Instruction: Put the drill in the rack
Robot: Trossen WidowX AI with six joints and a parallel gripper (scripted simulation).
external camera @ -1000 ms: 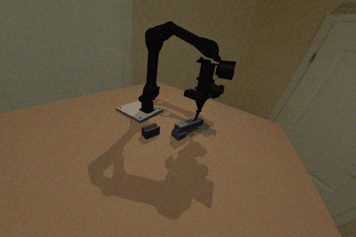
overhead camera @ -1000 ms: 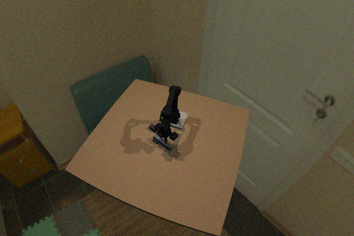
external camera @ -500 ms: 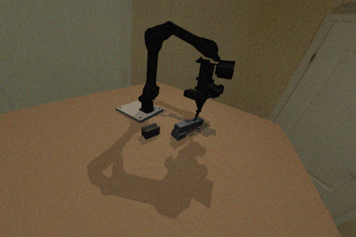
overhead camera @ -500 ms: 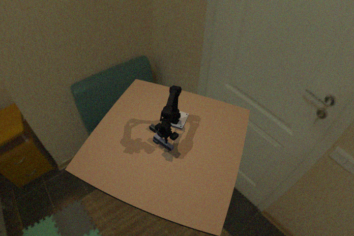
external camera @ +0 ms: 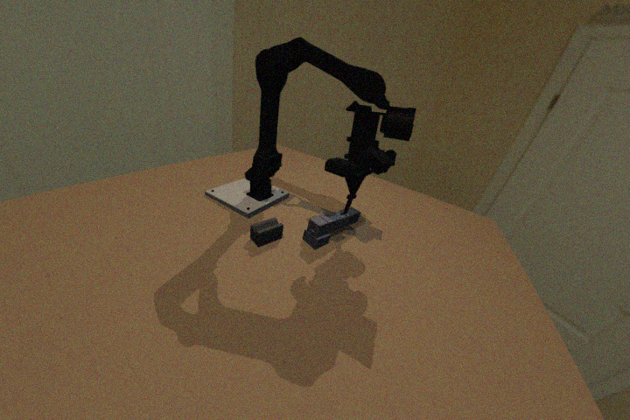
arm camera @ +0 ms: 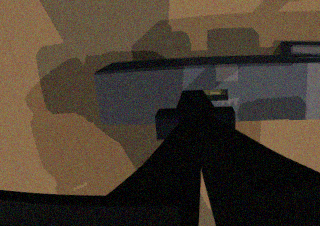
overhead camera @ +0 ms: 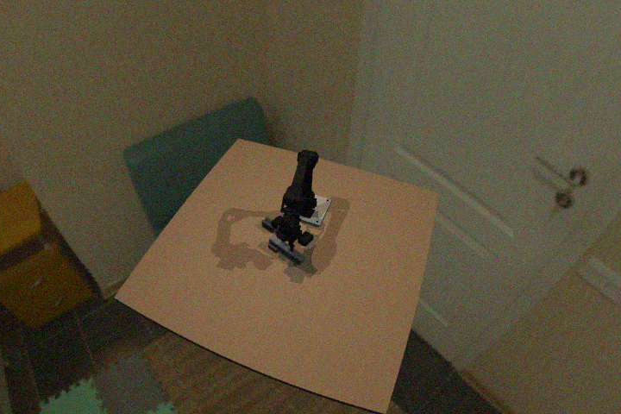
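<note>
My gripper tip is 3 cm above the small dark key. Also, from my gripper tip: dark block 18 cm to the right, 13 cm behind, 10 cm below; drill 7 cm below, 6 cm to the right, 2 cm behind.
</note>
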